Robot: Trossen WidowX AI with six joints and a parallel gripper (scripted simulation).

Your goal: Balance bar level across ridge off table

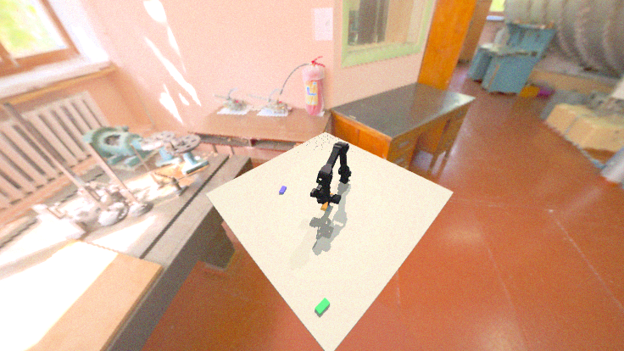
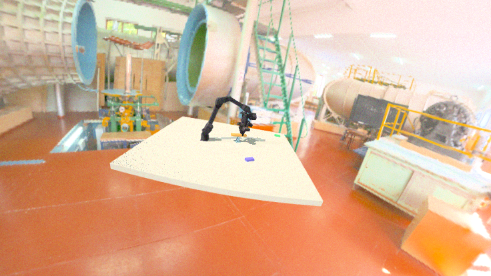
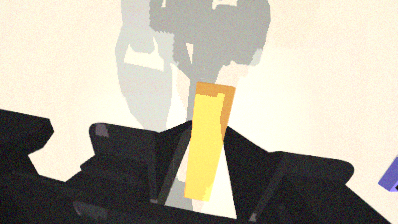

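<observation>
The bar lies 3 cm behind my gripper tip and 1 cm to the right of it. From my gripper tip the other things lie so: purple block 8 cm ahead, 36 cm to the right, 6 cm below; then green block 42 cm ahead, 39 cm to the left, 6 cm below.
</observation>
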